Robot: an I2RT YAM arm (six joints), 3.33 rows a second.
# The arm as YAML. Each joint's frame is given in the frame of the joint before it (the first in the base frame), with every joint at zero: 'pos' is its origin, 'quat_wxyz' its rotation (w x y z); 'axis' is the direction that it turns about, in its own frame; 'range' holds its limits. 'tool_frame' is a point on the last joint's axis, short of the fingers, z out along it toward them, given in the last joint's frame.
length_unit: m
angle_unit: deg
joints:
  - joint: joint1
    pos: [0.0, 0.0, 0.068]
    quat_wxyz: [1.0, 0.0, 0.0, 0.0]
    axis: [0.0, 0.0, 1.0]
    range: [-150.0, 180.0]
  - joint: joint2
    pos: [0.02, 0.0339, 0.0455]
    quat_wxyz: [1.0, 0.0, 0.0, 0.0]
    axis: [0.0, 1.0, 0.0]
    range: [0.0, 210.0]
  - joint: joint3
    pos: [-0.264, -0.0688, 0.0]
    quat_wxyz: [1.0, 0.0, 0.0, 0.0]
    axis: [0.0, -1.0, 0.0]
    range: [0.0, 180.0]
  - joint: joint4
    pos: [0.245, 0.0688, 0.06]
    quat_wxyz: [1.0, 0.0, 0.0, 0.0]
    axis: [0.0, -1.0, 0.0]
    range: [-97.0, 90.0]
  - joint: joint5
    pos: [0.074, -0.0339, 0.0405]
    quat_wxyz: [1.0, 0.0, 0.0, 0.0]
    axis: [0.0, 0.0, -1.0]
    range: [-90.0, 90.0]
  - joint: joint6
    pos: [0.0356, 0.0, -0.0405]
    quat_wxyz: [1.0, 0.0, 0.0, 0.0]
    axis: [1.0, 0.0, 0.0]
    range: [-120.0, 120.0]
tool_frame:
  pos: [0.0, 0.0, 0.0]
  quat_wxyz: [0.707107, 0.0, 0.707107, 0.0]
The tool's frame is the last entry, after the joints.
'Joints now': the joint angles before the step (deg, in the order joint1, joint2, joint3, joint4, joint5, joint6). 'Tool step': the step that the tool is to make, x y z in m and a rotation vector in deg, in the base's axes. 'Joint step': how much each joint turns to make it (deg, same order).
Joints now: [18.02 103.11 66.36 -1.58 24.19 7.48]
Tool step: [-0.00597 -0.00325 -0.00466 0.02 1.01 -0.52]
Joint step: [-0.18 -0.80 -1.74 -0.23 0.06 0.52]
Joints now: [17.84 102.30 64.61 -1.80 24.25 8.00]
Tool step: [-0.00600 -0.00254 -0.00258 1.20 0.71 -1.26]
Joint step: [-0.08 -0.95 -1.42 -0.65 0.02 1.97]
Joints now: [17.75 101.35 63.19 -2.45 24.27 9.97]
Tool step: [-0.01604 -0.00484 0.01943 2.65 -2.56 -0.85]
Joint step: [0.00 -5.46 -2.43 -0.62 -0.45 2.07]
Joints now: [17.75 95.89 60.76 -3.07 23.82 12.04]
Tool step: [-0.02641 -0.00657 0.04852 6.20 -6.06 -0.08]
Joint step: [0.09 -9.98 -0.82 -2.93 -2.19 3.70]
